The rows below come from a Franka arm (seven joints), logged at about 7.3 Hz.
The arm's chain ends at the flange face. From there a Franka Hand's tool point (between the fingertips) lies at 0.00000 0.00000 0.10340 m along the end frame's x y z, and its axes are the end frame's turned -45 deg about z.
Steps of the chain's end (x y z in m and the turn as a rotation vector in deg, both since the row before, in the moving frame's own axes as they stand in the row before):
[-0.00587, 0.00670, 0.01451, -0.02, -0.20, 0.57]
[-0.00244, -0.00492, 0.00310, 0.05, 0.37, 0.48]
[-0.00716, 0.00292, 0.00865, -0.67, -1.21, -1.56]
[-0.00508, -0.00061, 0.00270, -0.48, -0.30, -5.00]
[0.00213, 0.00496, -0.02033, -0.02, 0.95, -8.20]
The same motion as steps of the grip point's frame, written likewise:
[-0.00917, 0.00036, 0.01451, 0.13, -0.16, 0.57]
[0.00229, -0.00479, 0.00310, -0.23, 0.30, 0.48]
[-0.00954, -0.00365, 0.00862, 0.38, -1.33, -1.56]
[-0.00414, -0.00375, 0.00269, -0.13, -0.55, -5.00]
[-0.00073, 0.00616, -0.02034, -0.69, 0.66, -8.20]

